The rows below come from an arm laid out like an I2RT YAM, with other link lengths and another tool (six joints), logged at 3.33 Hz.
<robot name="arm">
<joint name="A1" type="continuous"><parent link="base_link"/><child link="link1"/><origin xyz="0.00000 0.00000 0.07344"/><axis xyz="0 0 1"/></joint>
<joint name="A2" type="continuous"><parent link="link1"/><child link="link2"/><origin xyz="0.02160 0.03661 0.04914"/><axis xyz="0 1 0"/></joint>
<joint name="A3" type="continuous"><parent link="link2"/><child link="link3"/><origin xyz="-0.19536 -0.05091 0.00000"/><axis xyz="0 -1 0"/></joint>
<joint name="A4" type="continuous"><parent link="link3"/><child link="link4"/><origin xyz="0.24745 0.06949 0.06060"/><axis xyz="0 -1 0"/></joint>
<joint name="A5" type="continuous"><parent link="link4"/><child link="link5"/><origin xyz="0.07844 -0.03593 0.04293"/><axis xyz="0 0 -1"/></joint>
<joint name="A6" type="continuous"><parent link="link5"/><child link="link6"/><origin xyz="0.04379 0.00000 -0.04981"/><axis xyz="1 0 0"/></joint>
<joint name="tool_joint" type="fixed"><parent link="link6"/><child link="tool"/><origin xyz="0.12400 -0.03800 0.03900" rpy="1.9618 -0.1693 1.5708"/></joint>
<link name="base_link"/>
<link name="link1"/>
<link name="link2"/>
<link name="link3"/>
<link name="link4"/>
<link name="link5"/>
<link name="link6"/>
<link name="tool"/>
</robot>
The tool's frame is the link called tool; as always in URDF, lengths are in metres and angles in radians. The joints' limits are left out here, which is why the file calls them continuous.
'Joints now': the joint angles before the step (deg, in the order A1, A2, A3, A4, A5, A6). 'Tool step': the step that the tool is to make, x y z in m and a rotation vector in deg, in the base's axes. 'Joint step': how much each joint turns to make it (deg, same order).
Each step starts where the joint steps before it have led.
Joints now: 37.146, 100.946, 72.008, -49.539, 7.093, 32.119
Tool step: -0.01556, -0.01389, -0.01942, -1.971, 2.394, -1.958
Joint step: 0.000, -0.001, -4.023, 0.678, 0.459, 1.923
